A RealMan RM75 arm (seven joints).
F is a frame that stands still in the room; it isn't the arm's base.
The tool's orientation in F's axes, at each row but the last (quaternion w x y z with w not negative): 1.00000 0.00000 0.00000 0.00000; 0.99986 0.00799 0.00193 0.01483; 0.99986 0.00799 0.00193 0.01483; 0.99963 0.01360 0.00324 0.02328; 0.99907 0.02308 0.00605 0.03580; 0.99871 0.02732 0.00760 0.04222; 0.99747 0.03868 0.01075 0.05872; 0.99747 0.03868 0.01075 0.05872; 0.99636 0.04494 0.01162 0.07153; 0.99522 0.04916 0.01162 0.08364; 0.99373 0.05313 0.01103 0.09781; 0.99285 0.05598 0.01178 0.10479
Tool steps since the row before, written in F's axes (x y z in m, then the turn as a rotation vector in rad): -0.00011 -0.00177 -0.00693 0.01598 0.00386 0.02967; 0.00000 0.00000 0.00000 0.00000 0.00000 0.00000; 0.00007 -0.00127 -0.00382 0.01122 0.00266 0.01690; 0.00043 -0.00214 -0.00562 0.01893 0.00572 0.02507; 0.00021 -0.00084 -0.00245 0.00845 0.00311 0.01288; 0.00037 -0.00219 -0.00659 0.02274 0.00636 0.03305; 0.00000 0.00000 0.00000 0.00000 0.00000 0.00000; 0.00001 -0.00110 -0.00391 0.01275 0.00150 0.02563; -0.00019 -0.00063 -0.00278 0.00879 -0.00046 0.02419; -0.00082 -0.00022 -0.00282 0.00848 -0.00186 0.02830; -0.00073 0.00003 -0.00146 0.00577 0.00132 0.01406; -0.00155 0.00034 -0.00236 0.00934 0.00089 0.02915
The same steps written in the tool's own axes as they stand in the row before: -0.00011 -0.00177 -0.00693 0.01598 0.00386 0.02967; 0.00000 0.00000 0.00000 0.00000 0.00000 0.00000; 0.00005 -0.00133 -0.00380 0.01123 0.00260 0.01690; 0.00036 -0.00231 -0.00556 0.01903 0.00552 0.02504; 0.00017 -0.00097 -0.00241 0.00852 0.00310 0.01284; 0.00027 -0.00257 -0.00645 0.02277 0.00624 0.03305; 0.00000 0.00000 0.00000 0.00000 0.00000 0.00000; -0.00005 -0.00140 -0.00381 0.01240 0.00201 0.02576; -0.00023 -0.00085 -0.00272 0.00823 0.00051 0.02439; -0.00080 -0.00036 -0.00281 0.00763 -0.00040 0.02860; -0.00069 0.00001 -0.00148 0.00575 0.00169 0.01403; -0.00142 0.00038 -0.00244 0.00898 0.00225 0.02919
